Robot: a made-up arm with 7 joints.
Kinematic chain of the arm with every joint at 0, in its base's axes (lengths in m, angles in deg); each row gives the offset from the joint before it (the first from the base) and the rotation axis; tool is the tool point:
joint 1: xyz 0 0 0.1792 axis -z
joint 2: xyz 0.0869 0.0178 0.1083 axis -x
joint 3: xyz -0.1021 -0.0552 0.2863 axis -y
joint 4: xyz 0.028 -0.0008 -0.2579 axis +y
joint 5: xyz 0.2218 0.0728 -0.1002 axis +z
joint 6: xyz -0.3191 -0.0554 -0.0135 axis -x
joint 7: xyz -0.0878 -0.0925 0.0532 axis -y
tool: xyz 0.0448 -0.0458 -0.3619
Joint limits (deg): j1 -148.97..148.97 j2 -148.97..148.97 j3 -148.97..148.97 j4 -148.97..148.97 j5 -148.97..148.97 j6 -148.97..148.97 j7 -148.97..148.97
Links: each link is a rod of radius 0.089 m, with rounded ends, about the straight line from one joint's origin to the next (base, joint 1, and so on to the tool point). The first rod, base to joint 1, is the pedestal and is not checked.
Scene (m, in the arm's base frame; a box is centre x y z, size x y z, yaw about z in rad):
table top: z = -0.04
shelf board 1: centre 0.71 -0.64 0.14 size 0.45 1 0.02 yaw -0.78
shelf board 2: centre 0.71 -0.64 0.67 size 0.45 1 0.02 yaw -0.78
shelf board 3: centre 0.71 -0.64 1.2 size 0.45 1 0.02 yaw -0.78
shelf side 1: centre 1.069 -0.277 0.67 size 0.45 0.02 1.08 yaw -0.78
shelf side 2: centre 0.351 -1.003 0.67 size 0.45 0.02 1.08 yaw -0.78
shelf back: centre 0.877 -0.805 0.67 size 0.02 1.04 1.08 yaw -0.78
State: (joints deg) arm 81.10 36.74 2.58 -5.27 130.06 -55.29 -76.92
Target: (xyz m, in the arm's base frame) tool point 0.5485 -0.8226 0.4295
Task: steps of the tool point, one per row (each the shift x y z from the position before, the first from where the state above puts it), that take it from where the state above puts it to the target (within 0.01 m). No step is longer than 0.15 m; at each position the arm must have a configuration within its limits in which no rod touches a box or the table.
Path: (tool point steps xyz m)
1: 0.1122 0.0232 -0.0037
2: 0.1054 0.0476 -0.0037
3: 0.0948 0.0688 -0.0051
4: 0.0806 0.0862 -0.0089
5: 0.0641 0.0993 -0.0142
6: 0.0469 0.1076 -0.0207
7: 0.0445 -0.0908 0.0242
8: 0.0580 -0.0844 0.0121
9: 0.0670 -0.0741 0.0006
10: 0.0721 -0.0598 -0.0083
11: 0.0721 -0.0432 -0.0139
12: 0.0680 -0.0252 -0.0147

